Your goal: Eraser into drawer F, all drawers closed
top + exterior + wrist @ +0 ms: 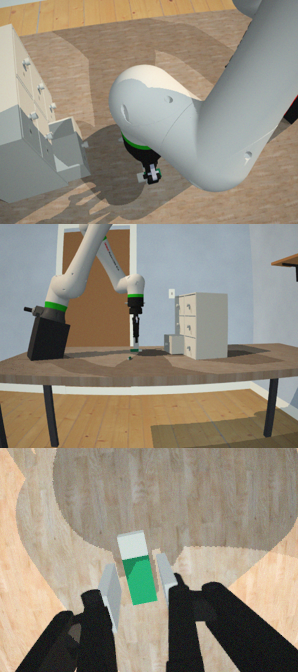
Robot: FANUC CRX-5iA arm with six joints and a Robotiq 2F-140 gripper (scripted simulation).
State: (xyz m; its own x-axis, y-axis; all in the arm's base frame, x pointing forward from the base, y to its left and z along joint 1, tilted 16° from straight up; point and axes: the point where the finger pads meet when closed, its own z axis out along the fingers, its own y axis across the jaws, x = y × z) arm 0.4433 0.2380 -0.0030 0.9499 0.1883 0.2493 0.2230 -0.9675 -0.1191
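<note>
Now: the eraser 10 mm ahead of my hand and 40 mm below it. Round my hand: green battery 270 mm to the right, 50 mm below.
</note>
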